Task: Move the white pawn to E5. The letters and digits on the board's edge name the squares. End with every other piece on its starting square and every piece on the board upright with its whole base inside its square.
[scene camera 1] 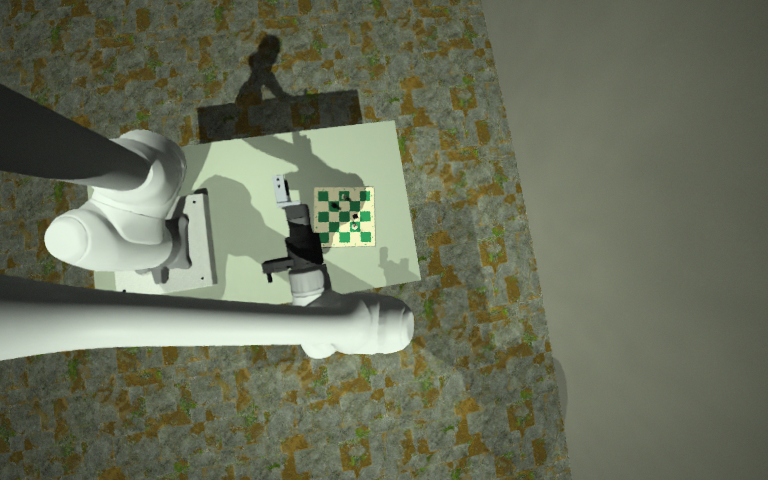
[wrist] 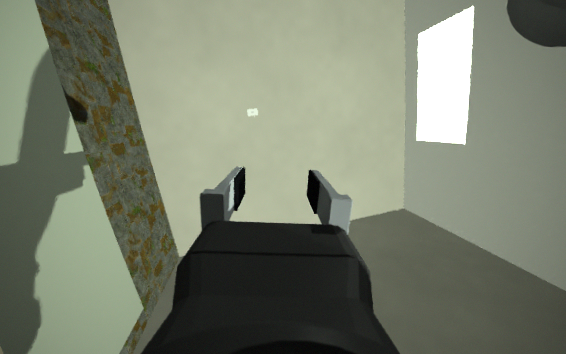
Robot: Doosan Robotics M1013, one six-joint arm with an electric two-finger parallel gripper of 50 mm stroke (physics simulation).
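Places are measured from the arm's base along level axes (x left, y back, z up), in centimetres.
Where they show: gripper, between the fingertips: [scene camera 1: 279, 178] [wrist: 276, 181]; arm's base, origin of its link: [scene camera 1: 163, 245].
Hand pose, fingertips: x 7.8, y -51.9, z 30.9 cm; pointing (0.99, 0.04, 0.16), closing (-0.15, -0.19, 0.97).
Note:
Each offset is from my fingertips to the top centre of the thing. "pt": to the spot under its first point. Level surfaces: height alone.
The chessboard @[pt dy -19.6, dx -15.2, dz -33.2 cm] [scene camera 1: 372, 244], green and cream, lies on the pale table; its edge letters are too small to read. Two light pieces @[dy -11.2, dx +3.3, dz -30.0 cm] [scene camera 1: 344, 196] @[dy -13.8, dx -8.0, dz -28.8 cm] [scene camera 1: 355, 225] stand on it, one near its upper edge and one towards its lower right; I cannot tell which is the white pawn. Two dark pieces @[dy -7.2, dx +0.6, dz -30.0 cm] [scene camera 1: 335, 205] @[dy -14.4, dx -4.3, dz -30.0 cm] [scene camera 1: 355, 216] stand between them. My gripper [scene camera 1: 286, 190] [wrist: 276, 181] is open and empty, raised and tilted sideways, left of the board in the scene view. The arm's wrist hides part of the board's lower left. Board and pieces do not show in the wrist view.
The pale table @[dz -33.8 cm] [scene camera 1: 390, 158] [wrist: 80, 280] carries the robot's base plate [scene camera 1: 201, 243] at the left. The thick white forearm [scene camera 1: 226, 325] crosses below the board in the scene view. Arm shadows fall over the table and part of the board. A wall [wrist: 325, 75] shows beyond the fingers.

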